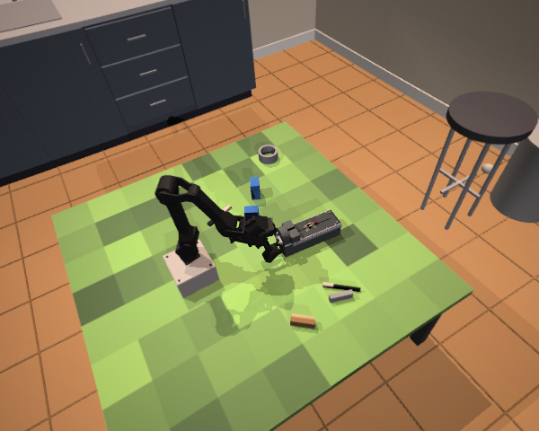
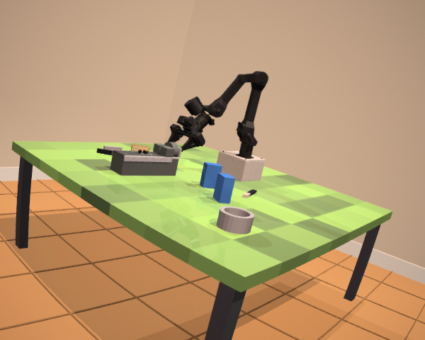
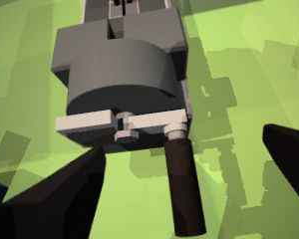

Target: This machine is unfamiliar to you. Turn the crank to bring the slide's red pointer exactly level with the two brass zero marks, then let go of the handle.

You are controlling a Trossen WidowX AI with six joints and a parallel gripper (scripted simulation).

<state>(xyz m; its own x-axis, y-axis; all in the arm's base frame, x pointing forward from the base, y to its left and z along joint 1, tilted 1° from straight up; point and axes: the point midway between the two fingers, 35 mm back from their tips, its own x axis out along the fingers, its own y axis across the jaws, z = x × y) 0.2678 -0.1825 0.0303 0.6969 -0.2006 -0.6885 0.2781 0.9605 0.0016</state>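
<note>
Now: gripper tip 20 mm past the crank handle, 10 mm to the right of it and 10 mm above it. From my gripper tip the other things lie so: grey bar 300 mm to the right, 80 mm below, 50 mm ahead; wooden block 270 mm to the right, 120 mm behind, 80 mm below; red pointer 190 mm ahead, 20 mm to the right, 10 mm below.
</note>
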